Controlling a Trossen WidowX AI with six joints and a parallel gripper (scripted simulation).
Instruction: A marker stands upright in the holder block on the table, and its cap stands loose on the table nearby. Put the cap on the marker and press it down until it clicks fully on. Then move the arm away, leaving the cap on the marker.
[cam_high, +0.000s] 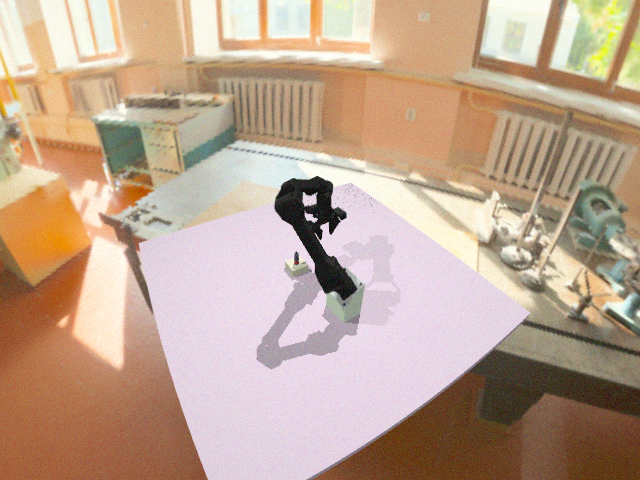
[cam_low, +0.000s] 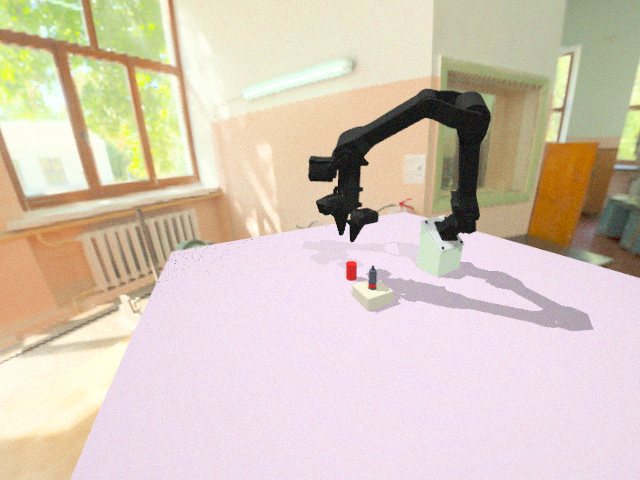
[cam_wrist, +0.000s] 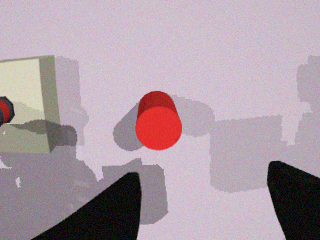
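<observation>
Now: gripper tip 1 cm past the marker cap, 1 cm to the right of it and 10 cm above it.
</observation>
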